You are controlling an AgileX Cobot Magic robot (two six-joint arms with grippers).
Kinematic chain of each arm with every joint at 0, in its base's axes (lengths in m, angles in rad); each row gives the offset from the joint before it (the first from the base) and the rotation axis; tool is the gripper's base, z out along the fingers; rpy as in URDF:
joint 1: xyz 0 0 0.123 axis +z
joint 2: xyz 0 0 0 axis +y
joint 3: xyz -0.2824 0 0.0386 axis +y
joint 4: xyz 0.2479 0 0.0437 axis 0.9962 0 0.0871
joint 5: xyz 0 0 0 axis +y
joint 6: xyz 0.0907 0 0.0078 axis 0.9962 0 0.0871
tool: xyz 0 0 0 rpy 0 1.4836 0
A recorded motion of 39 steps. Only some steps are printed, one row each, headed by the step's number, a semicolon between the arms.
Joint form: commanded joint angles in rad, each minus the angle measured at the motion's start. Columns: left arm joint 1, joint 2, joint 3, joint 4, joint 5, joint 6; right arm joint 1, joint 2, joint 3, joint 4, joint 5, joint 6.
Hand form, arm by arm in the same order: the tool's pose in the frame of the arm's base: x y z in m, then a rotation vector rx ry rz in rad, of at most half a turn. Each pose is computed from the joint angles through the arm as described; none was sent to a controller.
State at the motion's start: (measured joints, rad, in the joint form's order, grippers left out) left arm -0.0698 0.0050 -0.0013 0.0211 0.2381 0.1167; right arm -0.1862 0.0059 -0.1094 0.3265 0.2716 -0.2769
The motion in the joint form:
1: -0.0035 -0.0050 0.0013 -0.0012 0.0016 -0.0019; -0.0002 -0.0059 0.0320 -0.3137 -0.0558 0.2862
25: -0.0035 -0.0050 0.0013 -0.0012 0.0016 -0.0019; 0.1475 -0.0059 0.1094 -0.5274 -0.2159 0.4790
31: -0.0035 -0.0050 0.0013 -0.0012 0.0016 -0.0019; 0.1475 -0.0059 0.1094 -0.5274 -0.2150 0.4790
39: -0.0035 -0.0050 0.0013 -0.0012 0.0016 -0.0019; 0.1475 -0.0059 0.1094 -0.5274 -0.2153 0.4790
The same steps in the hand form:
1: 0.0553 -0.0036 0.1913 0.1750 1.7146 0.0490; 0.0514 -0.0094 0.2196 0.1666 1.6148 -0.1246
25: 0.0553 -0.0036 0.1913 0.1750 1.7146 0.0490; 0.0564 -0.0032 0.2081 0.0397 1.5378 -0.0381
31: 0.0553 -0.0036 0.1913 0.1750 1.7146 0.0490; 0.0564 -0.0032 0.2081 0.0399 1.5387 -0.0382
39: 0.0553 -0.0036 0.1913 0.1750 1.7146 0.0490; 0.0564 -0.0032 0.2081 0.0399 1.5384 -0.0382

